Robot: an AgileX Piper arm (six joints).
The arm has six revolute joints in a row. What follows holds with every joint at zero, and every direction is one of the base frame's. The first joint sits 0.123 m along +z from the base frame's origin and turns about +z. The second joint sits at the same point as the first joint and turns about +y. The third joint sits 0.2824 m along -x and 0.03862 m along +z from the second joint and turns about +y. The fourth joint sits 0.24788 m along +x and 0.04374 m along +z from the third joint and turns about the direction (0.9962, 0, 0.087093). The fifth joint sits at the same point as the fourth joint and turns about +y. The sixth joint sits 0.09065 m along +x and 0.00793 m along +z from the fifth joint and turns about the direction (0.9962, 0, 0.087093). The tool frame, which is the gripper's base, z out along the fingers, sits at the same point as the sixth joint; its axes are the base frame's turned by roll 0, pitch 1.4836 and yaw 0 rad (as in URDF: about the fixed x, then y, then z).
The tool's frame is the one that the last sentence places.
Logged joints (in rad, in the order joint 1, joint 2, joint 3, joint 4, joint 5, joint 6), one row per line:
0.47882 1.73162 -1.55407 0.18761 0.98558 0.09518
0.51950 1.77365 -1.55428 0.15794 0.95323 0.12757
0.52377 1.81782 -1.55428 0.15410 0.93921 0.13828
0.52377 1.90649 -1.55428 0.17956 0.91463 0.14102
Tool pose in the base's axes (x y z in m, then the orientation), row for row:
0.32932 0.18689 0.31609 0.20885 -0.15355 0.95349 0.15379
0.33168 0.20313 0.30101 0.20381 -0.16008 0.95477 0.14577
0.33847 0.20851 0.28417 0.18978 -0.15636 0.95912 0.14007
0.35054 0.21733 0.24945 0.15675 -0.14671 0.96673 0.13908
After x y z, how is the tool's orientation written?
As a quaternion, w x y z.
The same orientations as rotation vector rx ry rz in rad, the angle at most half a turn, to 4 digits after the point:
-0.4272 2.6528 0.4279
-0.4466 2.6635 0.4066
-0.4395 2.6959 0.3937
-0.4199 2.7669 0.3981

